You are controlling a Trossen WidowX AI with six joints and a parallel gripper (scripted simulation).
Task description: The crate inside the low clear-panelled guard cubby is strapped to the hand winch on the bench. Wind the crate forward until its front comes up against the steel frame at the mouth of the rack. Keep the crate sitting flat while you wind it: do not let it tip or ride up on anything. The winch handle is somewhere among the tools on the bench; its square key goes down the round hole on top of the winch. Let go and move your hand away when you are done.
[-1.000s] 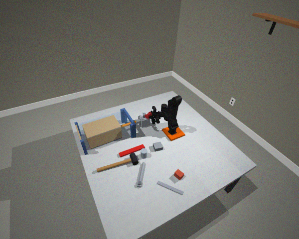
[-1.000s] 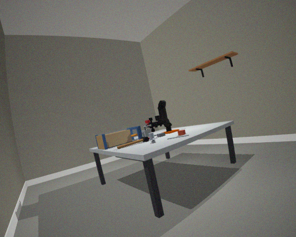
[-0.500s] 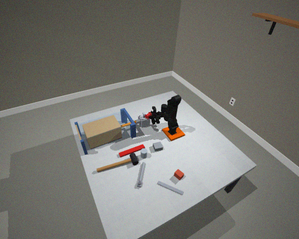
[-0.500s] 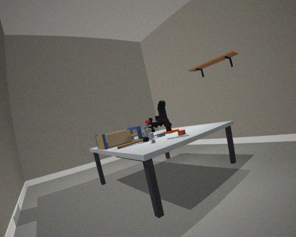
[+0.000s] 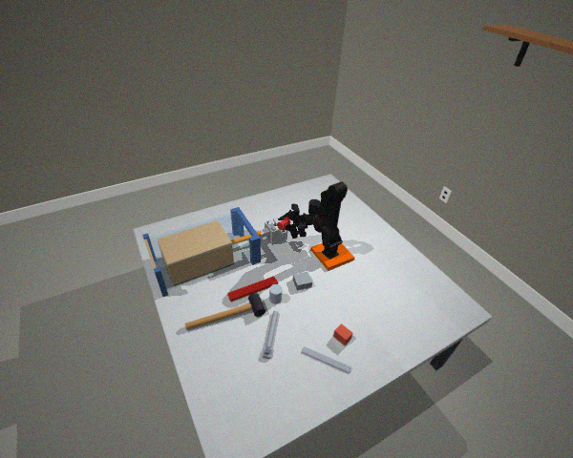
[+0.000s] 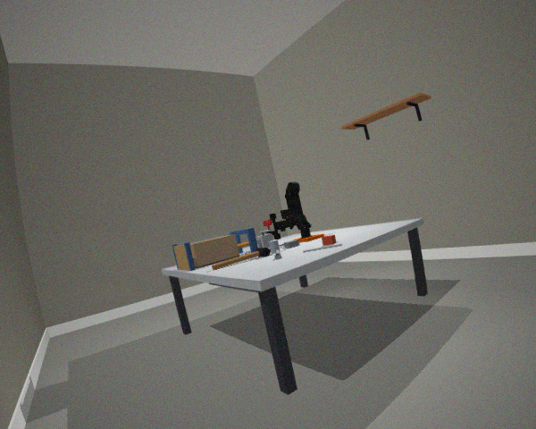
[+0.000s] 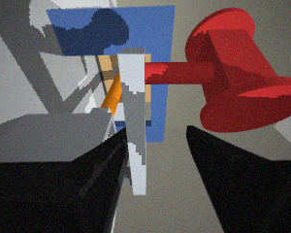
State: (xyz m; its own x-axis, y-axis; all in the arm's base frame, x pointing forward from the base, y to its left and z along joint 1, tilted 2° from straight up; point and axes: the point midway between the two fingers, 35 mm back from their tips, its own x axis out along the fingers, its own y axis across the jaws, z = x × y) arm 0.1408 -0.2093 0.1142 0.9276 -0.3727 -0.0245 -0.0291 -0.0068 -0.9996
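My gripper tip is now 1 cm past the grey crank arm, 2 cm to the right of it and 1 cm above it. The rest, counted from my gripper tip: red knob: 5 cm to the left, 2 cm above; grey winch: 4 cm behind, 5 cm to the right, 10 cm below; grey block: 5 cm ahead, 29 cm to the left, 12 cm below.
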